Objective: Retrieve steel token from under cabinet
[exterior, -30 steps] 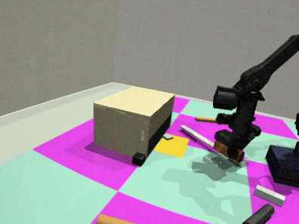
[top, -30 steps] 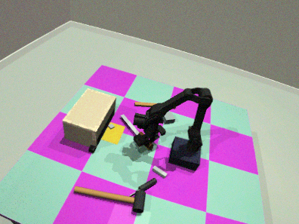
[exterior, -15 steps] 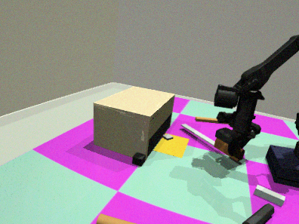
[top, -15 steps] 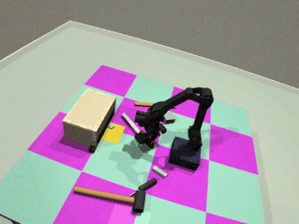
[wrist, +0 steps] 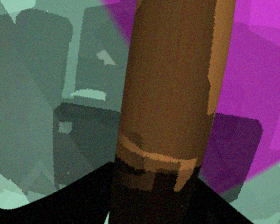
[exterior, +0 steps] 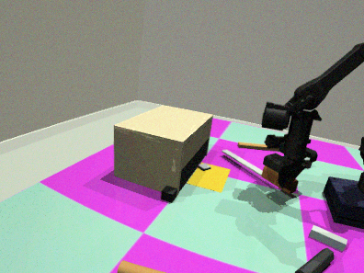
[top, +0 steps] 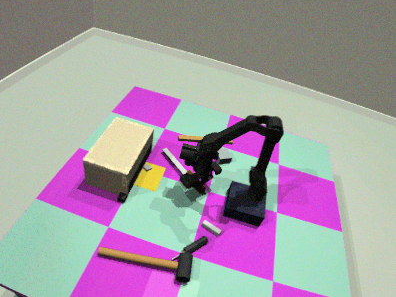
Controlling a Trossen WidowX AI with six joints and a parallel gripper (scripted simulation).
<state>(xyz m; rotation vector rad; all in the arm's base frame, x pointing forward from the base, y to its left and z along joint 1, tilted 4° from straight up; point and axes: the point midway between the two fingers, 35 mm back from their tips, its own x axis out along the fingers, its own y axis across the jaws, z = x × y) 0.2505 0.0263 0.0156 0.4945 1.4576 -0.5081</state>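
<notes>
The grey block is 60 mm behind my gripper tip, 260 mm to the right of it and 10 mm below it. Also, from my gripper tip: grey bar: 110 mm behind, 170 mm to the left, 20 mm below; black-handled screwdriver: 50 mm behind, 290 mm to the left, 20 mm below; grey steel token: 250 mm ahead, 30 mm to the right, 20 mm below.
</notes>
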